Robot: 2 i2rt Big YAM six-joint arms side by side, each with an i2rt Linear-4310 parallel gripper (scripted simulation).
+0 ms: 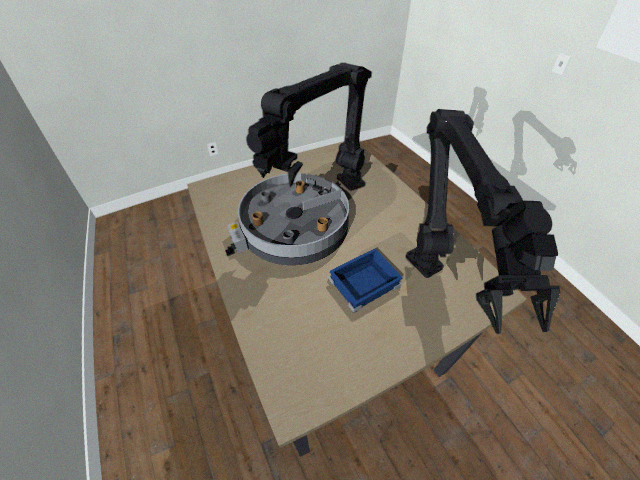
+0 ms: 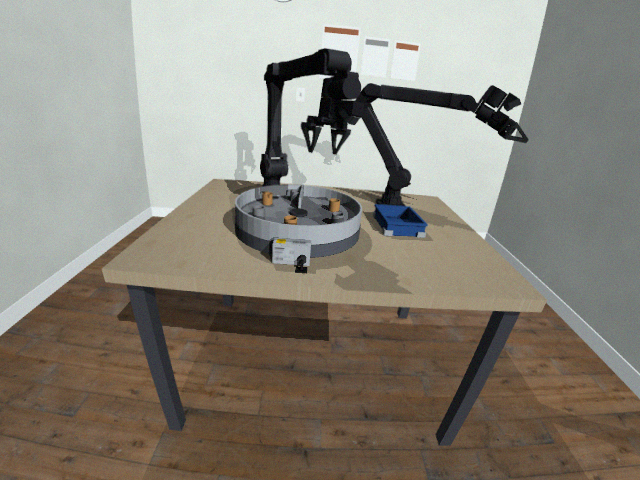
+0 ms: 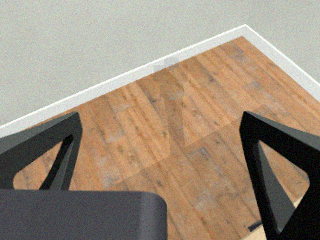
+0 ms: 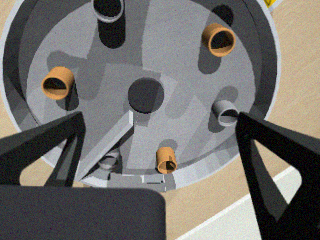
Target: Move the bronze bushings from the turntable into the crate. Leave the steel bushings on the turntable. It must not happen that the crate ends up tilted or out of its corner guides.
Labels:
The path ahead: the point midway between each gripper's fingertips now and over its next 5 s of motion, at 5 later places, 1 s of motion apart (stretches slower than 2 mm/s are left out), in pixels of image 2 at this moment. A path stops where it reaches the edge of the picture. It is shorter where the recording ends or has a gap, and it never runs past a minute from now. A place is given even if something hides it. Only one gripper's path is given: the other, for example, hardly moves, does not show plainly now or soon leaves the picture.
The right gripper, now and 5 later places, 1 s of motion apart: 322,153; 296,151; 290,163; 285,185; 285,191; 285,194

